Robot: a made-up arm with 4 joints. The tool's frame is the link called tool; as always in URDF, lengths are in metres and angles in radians.
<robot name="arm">
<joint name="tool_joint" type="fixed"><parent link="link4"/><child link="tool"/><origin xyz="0.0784 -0.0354 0.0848" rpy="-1.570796 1.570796 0"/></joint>
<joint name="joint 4" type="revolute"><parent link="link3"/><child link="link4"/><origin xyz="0.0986 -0.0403 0.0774" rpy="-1.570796 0 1.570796"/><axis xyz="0 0 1"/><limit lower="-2.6" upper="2.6" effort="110" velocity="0.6"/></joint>
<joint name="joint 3" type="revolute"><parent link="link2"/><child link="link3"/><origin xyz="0.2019 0.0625 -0.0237" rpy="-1.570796 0 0"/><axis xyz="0 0 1"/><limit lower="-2.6" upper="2.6" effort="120" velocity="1.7"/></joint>
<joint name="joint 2" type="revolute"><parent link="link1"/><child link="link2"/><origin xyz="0.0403 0.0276 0.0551" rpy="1.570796 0 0"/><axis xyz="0 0 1"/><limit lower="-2.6" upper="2.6" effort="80" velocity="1.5"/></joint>
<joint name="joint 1" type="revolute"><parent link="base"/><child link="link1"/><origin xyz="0 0 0.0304" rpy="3.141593 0 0"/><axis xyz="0 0 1"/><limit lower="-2.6" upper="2.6" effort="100" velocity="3"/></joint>
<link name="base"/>
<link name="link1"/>
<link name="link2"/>
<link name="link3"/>
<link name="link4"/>
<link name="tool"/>
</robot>
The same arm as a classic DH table. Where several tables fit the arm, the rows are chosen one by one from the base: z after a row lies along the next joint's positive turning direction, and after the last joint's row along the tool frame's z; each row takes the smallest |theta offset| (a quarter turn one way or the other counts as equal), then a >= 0, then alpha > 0; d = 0 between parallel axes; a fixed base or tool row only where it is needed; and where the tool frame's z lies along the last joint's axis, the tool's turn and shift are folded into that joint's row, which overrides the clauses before.
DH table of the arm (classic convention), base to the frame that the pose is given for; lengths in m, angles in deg. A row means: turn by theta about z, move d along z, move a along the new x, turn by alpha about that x. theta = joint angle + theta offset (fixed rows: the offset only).
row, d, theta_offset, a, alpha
base (fixed), 0, 0, 0, 180
joint 1, 0.0247, 0, 0.0403, 90
joint 2, -0.0513, 0, 0.2019, -90
joint 3, 0.1399, -90, 0.0403, 90
joint 4, -0.0138, 0, -0.0784, 90
tool (fixed), -0.0354, -90, 0, 0
Joint limits (deg, base to tool): -148.97..148.97 -148.97..148.97 -148.97..148.97 -148.97..148.97

